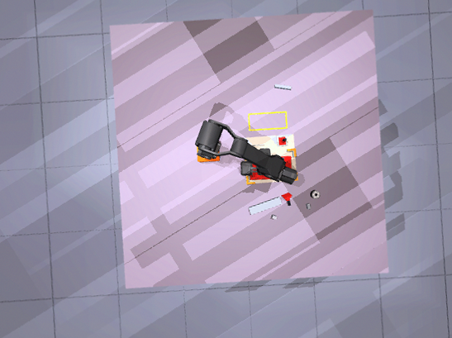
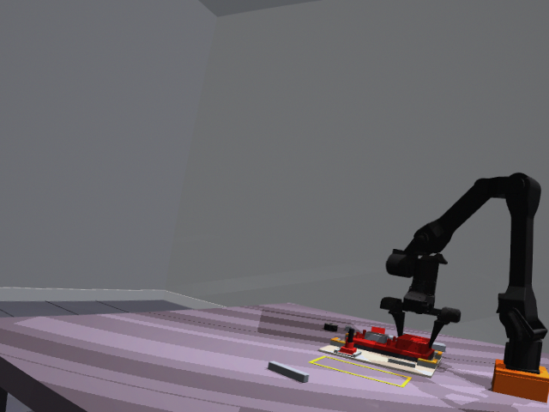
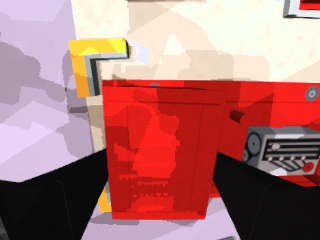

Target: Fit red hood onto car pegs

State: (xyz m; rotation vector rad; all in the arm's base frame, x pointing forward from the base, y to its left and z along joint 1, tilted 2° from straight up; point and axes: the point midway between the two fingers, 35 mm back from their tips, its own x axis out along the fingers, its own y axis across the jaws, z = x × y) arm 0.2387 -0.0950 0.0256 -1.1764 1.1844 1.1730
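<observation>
My gripper tip is now 100 mm short of the grey engine block and 10 mm above it. Also, from my gripper tip: wheel (270 mm ahead, 140 mm to the right, 30 mm below); then car hood (10 mm above); then jig (70 mm ahead, 30 mm to the left, 20 mm below).
</observation>
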